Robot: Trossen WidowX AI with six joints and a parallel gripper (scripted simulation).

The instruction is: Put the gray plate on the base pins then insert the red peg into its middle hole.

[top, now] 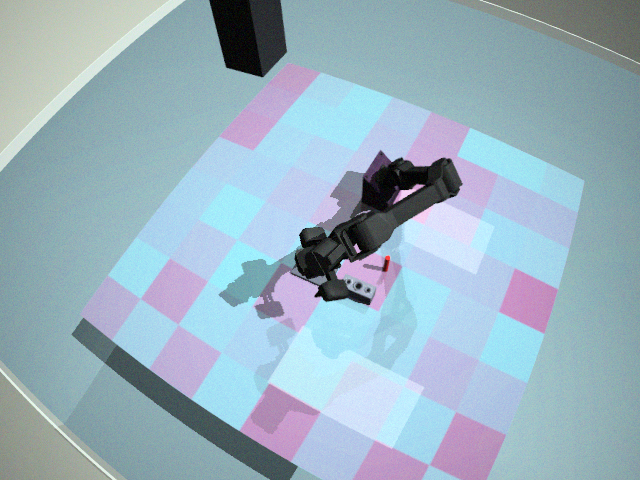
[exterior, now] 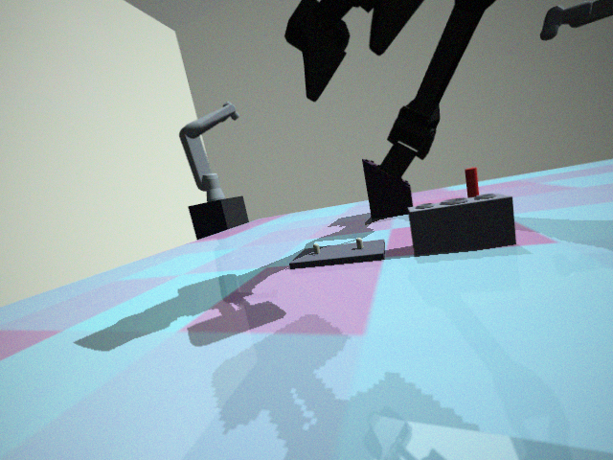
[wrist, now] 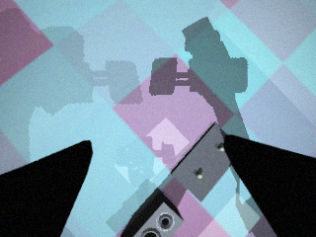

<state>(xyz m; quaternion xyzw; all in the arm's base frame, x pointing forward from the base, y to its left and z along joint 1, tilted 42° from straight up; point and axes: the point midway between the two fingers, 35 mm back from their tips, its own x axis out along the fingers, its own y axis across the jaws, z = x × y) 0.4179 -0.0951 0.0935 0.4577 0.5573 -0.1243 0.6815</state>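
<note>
Right now my gripper tip is 14 cm above the gray plate, 9 cm to the right of it and 9 cm past it. Round my gripper tip: dark base 17 cm below, 10 cm behind, 5 cm to the right; red peg 19 cm behind, 14 cm below, 13 cm to the left.
</note>
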